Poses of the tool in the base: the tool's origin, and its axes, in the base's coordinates. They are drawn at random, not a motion.
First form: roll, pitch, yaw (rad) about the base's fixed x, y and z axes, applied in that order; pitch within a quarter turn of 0, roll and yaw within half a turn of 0; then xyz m.
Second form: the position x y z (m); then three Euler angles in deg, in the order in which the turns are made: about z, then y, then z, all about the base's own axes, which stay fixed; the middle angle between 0 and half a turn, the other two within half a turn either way. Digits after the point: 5 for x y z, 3 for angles.
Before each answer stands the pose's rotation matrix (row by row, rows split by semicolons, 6 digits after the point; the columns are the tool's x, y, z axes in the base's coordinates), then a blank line. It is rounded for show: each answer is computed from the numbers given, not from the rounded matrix.
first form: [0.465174 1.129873 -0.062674 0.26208 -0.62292 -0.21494]
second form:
0.425937 0.460857 0.778581; -0.026730 0.866580 -0.498322; -0.904358 0.191442 0.381427

[0.26208 -0.62292 -0.21494 11.952 67.578 -32.621]
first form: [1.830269 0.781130 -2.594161 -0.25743 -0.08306 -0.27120]
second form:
-0.606345 -0.714610 -0.348825; -0.369614 -0.135128 0.919307; -0.704082 0.686347 -0.182196

[-0.25743 -0.08306 -0.27120 44.269 100.498 110.779]
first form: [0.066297 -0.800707 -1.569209 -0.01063 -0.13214 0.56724]
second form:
0.001105 0.997726 -0.067385; -0.696198 0.049140 0.716165; 0.717848 0.046122 0.694670

[-0.01063 -0.13214 0.56724 176.324 45.999 95.375]
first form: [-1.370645 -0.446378 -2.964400 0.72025 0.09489 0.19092]
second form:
-0.887893 -0.381414 0.257234; -0.158996 -0.270280 -0.949563; 0.431701 -0.884009 0.179337

[0.72025 0.09489 0.19092 -116.028 79.669 -74.843]
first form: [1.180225 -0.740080 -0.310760 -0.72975 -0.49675 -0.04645]
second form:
0.703046 -0.477279 -0.527192; -0.225794 0.553156 -0.801895; 0.674347 0.682806 0.281127

[-0.72975 -0.49675 -0.04645 134.643 73.673 -123.322]
